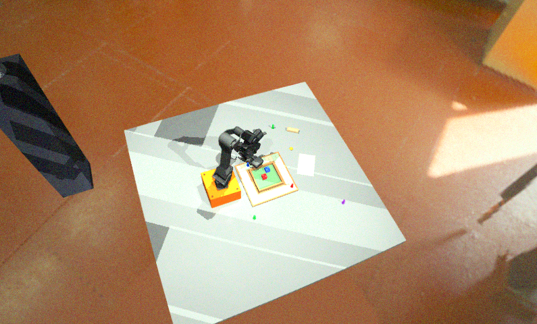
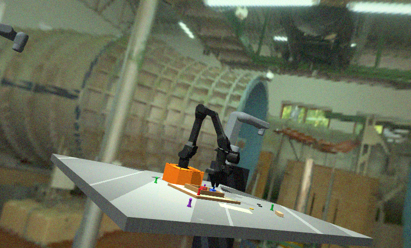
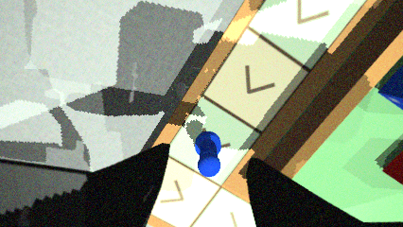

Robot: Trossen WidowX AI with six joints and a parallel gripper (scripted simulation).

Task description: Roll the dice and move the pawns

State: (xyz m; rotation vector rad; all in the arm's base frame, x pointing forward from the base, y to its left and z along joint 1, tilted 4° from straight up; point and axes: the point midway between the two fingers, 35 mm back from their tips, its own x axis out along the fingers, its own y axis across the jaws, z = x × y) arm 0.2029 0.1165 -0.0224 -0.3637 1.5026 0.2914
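The blue pawn is 1 cm below my gripper tip. Round my gripper tip: red pawn 23 cm to the right, 18 cm ahead, 1 cm below; yellow token 30 cm ahead, 4 cm below, 3 cm to the left; green tray 12 cm to the right, 7 cm ahead, 3 cm below.
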